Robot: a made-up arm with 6 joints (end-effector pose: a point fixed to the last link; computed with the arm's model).
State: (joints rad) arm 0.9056 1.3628 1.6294 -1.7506 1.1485 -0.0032
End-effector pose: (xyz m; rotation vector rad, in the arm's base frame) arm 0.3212 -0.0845 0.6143 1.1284 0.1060 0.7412
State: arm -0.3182 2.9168 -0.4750 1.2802 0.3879 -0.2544
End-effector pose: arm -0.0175 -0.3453 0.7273 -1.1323 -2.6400 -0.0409
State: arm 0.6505 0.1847 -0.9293 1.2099 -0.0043 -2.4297
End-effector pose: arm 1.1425 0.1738 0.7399 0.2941 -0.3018 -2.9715
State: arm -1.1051 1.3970 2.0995 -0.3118 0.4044 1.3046
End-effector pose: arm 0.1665 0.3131 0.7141 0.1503 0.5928 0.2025
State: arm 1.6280 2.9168 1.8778 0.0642 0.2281 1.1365
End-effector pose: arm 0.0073 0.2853 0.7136 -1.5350 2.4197 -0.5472
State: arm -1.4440 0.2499 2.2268 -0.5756 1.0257 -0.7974
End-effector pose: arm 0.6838 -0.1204 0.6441 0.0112 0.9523 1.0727
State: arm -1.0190 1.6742 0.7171 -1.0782 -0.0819 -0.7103
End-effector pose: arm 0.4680 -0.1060 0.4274 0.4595 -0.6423 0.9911
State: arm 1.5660 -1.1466 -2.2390 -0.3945 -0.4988 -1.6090
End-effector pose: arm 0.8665 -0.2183 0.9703 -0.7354 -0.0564 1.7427
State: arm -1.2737 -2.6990 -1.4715 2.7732 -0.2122 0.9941
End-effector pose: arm 0.2154 -0.0880 0.9484 -0.8306 -2.2115 0.6699
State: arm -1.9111 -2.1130 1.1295 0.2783 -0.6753 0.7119
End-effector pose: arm 0.0395 -0.1947 0.6804 -0.4122 -0.7577 -2.5841
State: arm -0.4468 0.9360 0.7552 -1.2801 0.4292 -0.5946
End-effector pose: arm 0.1998 -0.0986 0.5893 0.3132 -0.0588 0.1414
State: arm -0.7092 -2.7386 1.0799 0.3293 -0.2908 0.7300
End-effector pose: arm 0.0228 0.0427 0.6035 -0.7972 1.1814 -2.7246
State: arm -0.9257 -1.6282 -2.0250 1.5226 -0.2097 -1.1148
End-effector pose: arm 0.8519 -0.6217 0.6305 -0.3536 -2.6309 0.4224
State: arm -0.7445 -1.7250 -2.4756 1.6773 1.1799 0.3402
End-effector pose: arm 0.3381 -0.1861 0.4378 0.0838 -1.4624 -1.3614
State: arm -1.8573 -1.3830 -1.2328 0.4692 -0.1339 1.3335
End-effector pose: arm 0.5248 -0.1555 0.9880 2.5379 0.1173 0.3230
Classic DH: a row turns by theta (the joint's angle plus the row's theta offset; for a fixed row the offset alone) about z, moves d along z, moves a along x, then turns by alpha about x. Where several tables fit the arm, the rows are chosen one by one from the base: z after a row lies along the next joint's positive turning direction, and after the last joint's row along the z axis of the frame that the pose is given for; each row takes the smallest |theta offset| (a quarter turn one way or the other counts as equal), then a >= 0, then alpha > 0; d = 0 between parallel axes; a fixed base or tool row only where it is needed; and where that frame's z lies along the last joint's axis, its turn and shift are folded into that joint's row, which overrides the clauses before.
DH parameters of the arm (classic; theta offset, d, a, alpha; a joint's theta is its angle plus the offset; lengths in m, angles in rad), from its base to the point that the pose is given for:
base (fixed): 1.5708 0.71 0.1 1.5708
joint 1: 1.4522 0.3373 -0.104 -1.1438
joint 2: 0.2496 -0.0519 0.0658 1.345
joint 3: -1.5086 0.2478 0.0322 -1.3522
joint 4: -0.2659 -0.2227 0.0648 -1.4207
joint 5: 0 -0.2155 -0.3557 -1.7209
joint 6: 1.3678 0 -0.2532 3.1416
tool (fixed): -0.1587 0.076 0 0

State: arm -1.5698 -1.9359 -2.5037 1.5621 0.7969 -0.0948
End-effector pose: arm 0.3089 -0.4682 0.7955 -0.6689 -1.7101 -0.1893
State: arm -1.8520 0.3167 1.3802 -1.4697 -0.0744 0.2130
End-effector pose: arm 0.1389 0.0624 0.5643 -0.5936 -0.0841 -1.3768
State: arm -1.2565 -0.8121 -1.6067 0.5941 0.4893 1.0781
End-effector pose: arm 0.6250 -0.0916 0.6898 2.7773 0.1656 -0.5991
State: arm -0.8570 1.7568 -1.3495 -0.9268 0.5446 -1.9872
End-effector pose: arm -0.1674 -0.2335 0.7223 -1.3054 -0.7472 0.1233
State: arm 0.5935 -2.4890 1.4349 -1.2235 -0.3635 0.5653
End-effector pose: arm 0.2719 0.4359 0.6551 1.5979 -1.5808 1.9843
